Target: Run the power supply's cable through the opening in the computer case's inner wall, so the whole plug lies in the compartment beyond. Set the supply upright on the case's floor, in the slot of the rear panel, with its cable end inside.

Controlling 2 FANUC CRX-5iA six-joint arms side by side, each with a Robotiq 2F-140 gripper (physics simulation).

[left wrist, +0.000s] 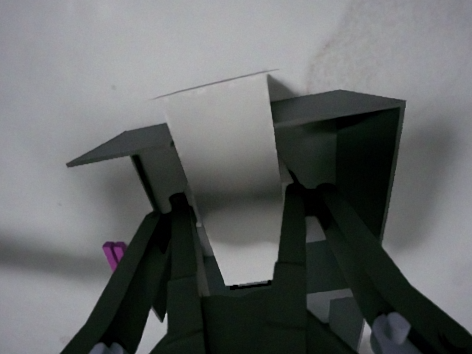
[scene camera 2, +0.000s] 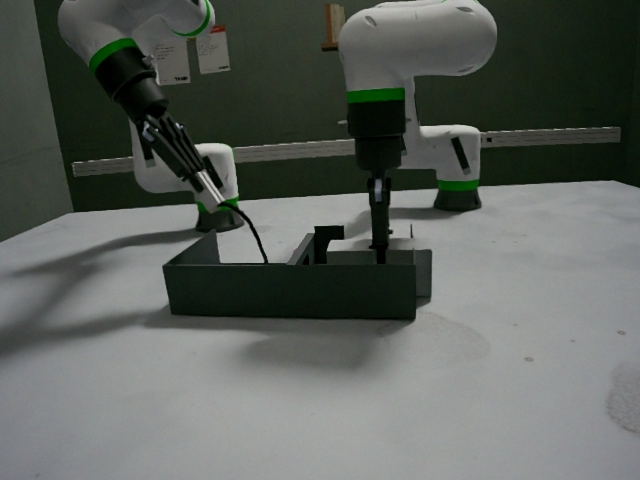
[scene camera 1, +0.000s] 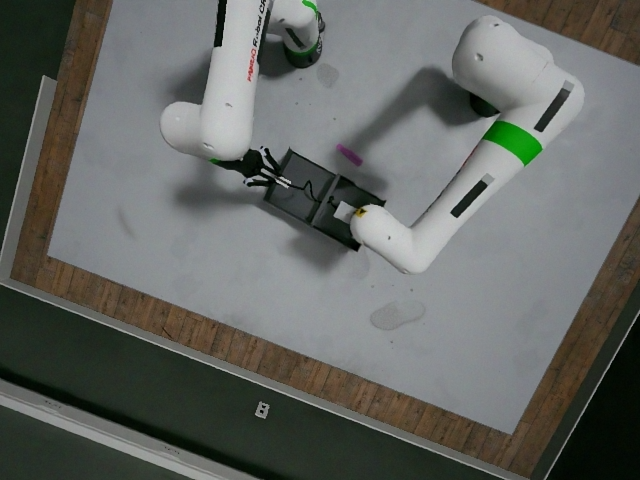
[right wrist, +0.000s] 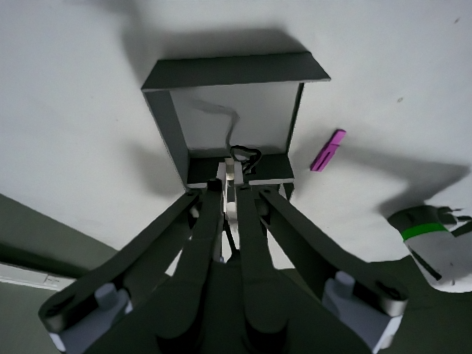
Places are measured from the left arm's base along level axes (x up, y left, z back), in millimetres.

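Pixels of known places: right gripper, fingertip midpoint: (scene camera 2: 216, 205) (scene camera 1: 286, 183) (right wrist: 230, 173); left arm's base, link origin: (scene camera 2: 457, 205) (right wrist: 409, 215); right arm's base, link origin: (scene camera 2: 220, 225) (scene camera 1: 302, 47).
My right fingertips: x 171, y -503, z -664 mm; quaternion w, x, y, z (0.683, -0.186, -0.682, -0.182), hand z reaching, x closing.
Note:
Ahead of a thing's pixels: the offset from my right fingertips to its top centre. "pt": to the spot under its first point.
The dark grey case @[dy +139, dx -77, dz +13 mm] (scene camera 1: 289, 212) (scene camera 2: 289, 291) (left wrist: 370, 165) (right wrist: 235, 70) has an inner wall (scene camera 1: 324, 198) (right wrist: 270, 180) across its middle. The white power supply @[dy +286, dx -81, dz +12 mm] (scene camera 1: 343, 211) (left wrist: 230, 150) sits in the right-hand compartment in scene camera 1, between the rear panel's two parts. Whether its base rests flat is hidden. My left gripper (scene camera 2: 381, 255) (left wrist: 238, 168) reaches down into the case, its fingers against the supply's sides. The black cable @[pt dy +69, dx -109, dz +27 mm] (scene camera 1: 310, 188) (scene camera 2: 248, 219) shows on both sides of the inner wall and rises to my right gripper (scene camera 1: 281, 180) (scene camera 2: 211, 198) (right wrist: 230, 172), shut on the plug above the far compartment.
A magenta clip-like piece @[dy +137, dx -159, dz +220 mm] (scene camera 1: 349, 155) (left wrist: 114, 254) (right wrist: 328, 150) lies on the table beside the case. A black bracket @[pt dy +181, dx -91, dz +123 mm] (scene camera 2: 329, 232) stands above the case's walls near the inner wall. The left forearm and wrist cover part of the case's rear end in scene camera 1.

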